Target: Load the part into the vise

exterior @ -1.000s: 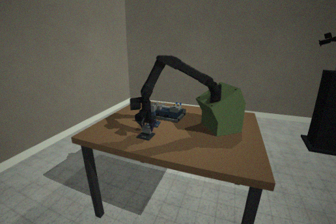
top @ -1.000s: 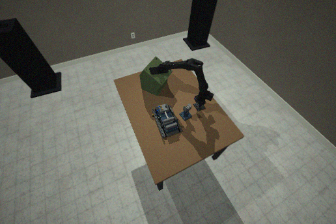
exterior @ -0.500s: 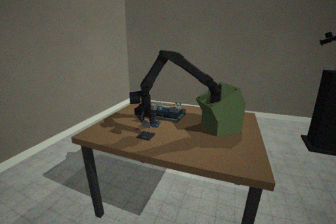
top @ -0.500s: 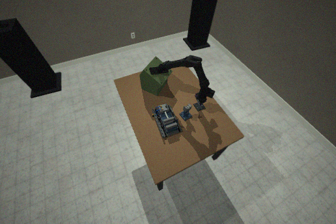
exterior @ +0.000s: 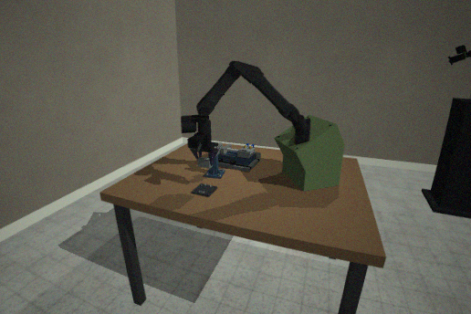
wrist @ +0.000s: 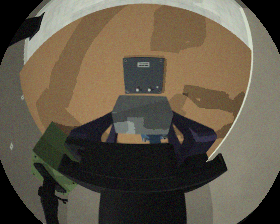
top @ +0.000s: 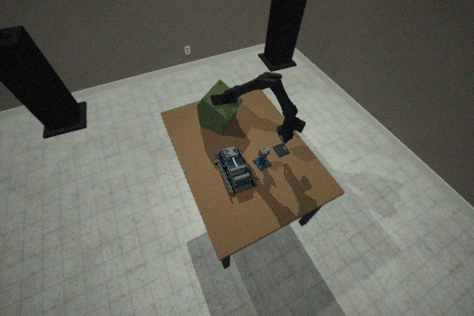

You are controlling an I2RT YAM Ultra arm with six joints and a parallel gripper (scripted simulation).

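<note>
Right now the infeed plate is 10 mm to the left of my hand and 130 mm below it. From my hand the other things lie so: vise (40 mm ahead, 360 mm to the right, 100 mm below); part (right at my hand).
</note>
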